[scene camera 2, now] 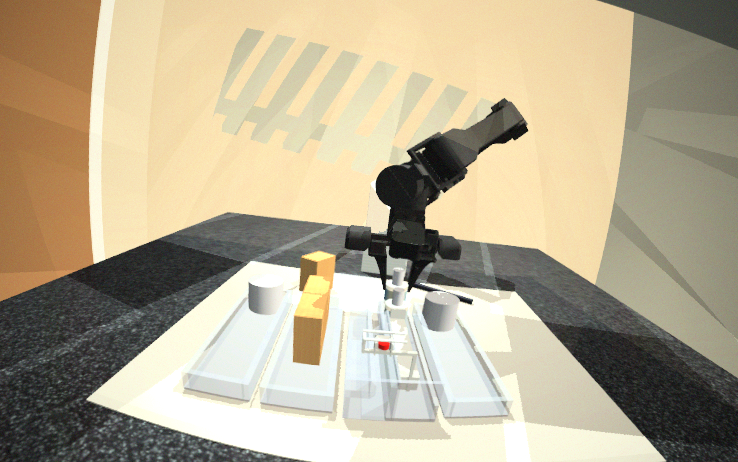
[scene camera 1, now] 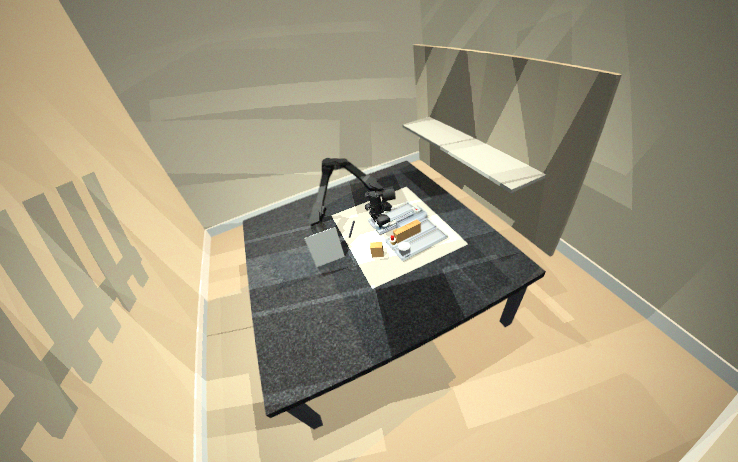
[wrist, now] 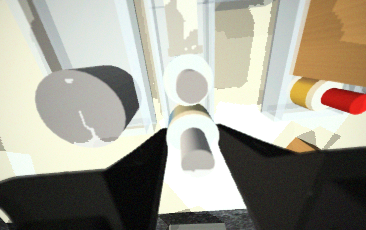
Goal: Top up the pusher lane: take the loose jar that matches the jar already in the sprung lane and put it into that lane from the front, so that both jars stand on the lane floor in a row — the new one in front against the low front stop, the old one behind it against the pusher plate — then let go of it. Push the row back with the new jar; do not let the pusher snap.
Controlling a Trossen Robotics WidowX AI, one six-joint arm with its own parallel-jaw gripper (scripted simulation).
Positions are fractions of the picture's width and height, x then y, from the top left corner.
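Observation:
I can see my gripper (scene camera 2: 0.54, 0.63) (wrist: 0.52, 0.57), so it shows in both of those. There's a grey cylinder (scene camera 2: 0.60, 0.67) and a grey cylinder (scene camera 2: 0.36, 0.64) as well. I'm also seeing an orange box (scene camera 2: 0.42, 0.69), plus an orange box (scene camera 2: 0.43, 0.57).

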